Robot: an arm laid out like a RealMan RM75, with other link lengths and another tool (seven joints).
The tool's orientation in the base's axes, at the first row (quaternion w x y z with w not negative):
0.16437, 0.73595, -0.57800, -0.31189
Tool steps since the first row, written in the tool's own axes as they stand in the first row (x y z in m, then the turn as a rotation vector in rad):
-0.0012, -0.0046, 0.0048, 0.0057, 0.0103, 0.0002
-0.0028, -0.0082, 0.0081, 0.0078, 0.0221, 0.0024
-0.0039, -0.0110, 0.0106, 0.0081, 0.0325, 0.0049
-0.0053, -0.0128, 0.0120, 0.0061, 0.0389, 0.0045
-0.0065, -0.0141, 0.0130, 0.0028, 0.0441, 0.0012
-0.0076, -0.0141, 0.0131, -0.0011, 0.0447, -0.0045
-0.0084, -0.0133, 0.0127, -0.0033, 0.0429, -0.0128
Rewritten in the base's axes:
0.0002, 0.0030, -0.0061, -0.0071, -0.0083, 0.0045
0.0005, 0.0059, -0.0103, -0.0170, -0.0133, 0.0094
0.0008, 0.0080, -0.0135, -0.0264, -0.0162, 0.0137
0.0011, 0.0100, -0.0153, -0.0312, -0.0161, 0.0184
0.0012, 0.0117, -0.0165, -0.0334, -0.0148, 0.0249
0.0010, 0.0127, -0.0163, -0.0307, -0.0119, 0.0306
0.0006, 0.0132, -0.0153, -0.0242, -0.0103, 0.0364

